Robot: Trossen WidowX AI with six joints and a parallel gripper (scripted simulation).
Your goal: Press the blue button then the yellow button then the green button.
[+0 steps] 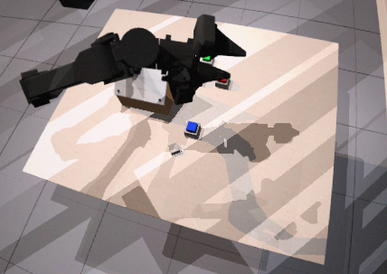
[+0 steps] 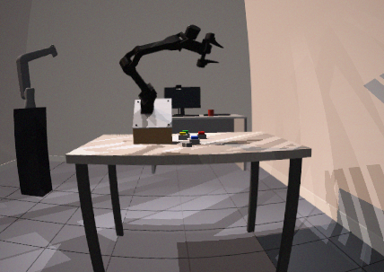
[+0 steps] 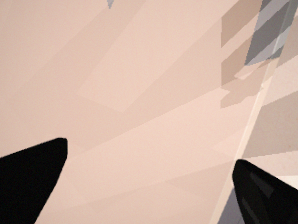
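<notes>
Now: the blue button 410 mm below my gripper tip, 140 mm behind it and 20 mm to the left of it. From my gripper tip the other things lie so: red button 410 mm below, 260 mm to the left, 90 mm behind; then yellow button 410 mm below, 250 mm to the left, 190 mm behind; then green button 410 mm below, 340 mm to the left, 180 mm behind.
</notes>
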